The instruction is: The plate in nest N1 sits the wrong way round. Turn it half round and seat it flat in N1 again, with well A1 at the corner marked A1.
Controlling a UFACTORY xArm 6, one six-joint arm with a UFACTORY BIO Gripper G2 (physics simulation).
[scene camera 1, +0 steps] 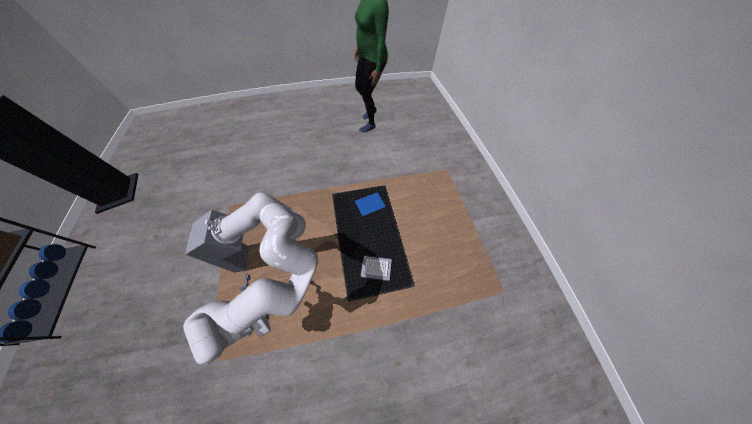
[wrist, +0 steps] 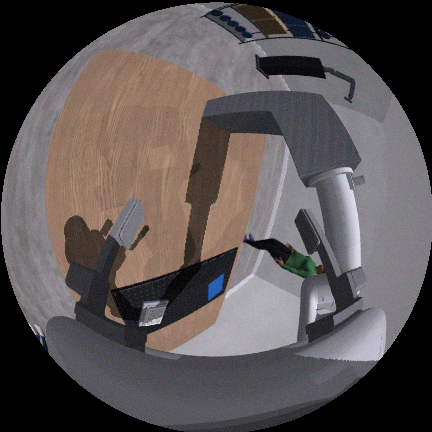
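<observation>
A pale, clear-looking plate (scene camera 1: 376, 268) (wrist: 153, 313) lies on the near part of the black perforated board in scene camera 1. It is small in both views; its nest, well A1 and the corner mark cannot be made out, so I cannot tell which way round it sits. My gripper (wrist: 218, 227) is open, its two fingers wide apart with no object between them. In scene camera 1 it is partly hidden behind the arm, left of the board and well apart from the plate.
The black board (scene camera 1: 368, 231) (wrist: 185, 305) lies on a wooden table top (scene camera 1: 447, 237) (wrist: 125, 150). A blue rectangle (scene camera 1: 370, 204) (wrist: 216, 287) lies at the board's far end. The grey robot base block (scene camera 1: 202, 242) (wrist: 320, 130) stands at the left. A person (scene camera 1: 371, 36) (wrist: 300, 263) stands beyond the table.
</observation>
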